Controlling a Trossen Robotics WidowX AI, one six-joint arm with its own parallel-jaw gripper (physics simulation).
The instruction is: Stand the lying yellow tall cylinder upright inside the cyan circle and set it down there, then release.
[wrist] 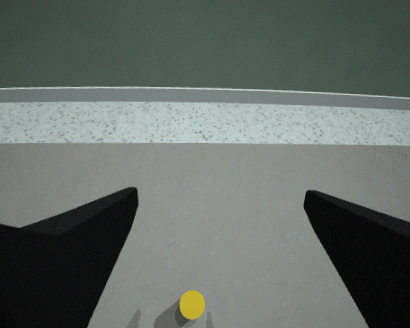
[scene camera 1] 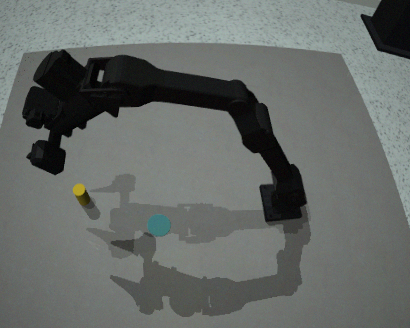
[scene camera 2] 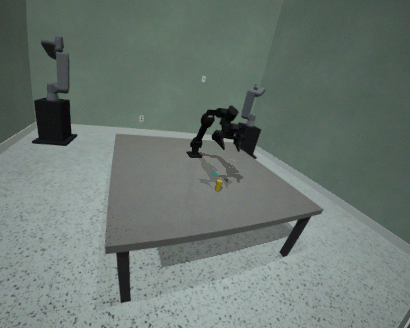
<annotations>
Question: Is my gripper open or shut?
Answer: Open.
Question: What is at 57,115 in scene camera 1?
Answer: My gripper.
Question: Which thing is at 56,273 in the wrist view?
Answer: My gripper.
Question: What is my gripper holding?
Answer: Nothing.
</annotations>
